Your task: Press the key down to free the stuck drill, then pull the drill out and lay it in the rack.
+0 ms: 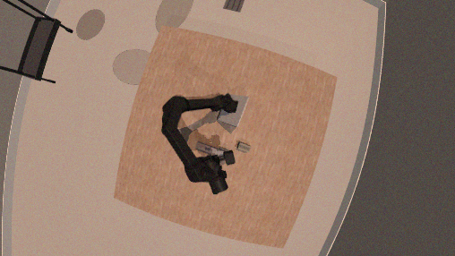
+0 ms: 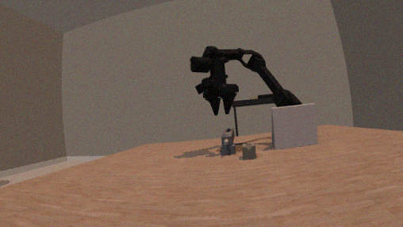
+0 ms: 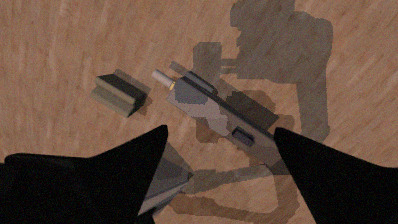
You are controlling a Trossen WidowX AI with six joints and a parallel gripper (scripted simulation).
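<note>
My gripper tip is now 9 cm above the drill, 3 cm to the right of it and 1 cm past it. Also, from my gripper tip: grey rack 14 cm to the left, 12 cm below, 8 cm behind.
</note>
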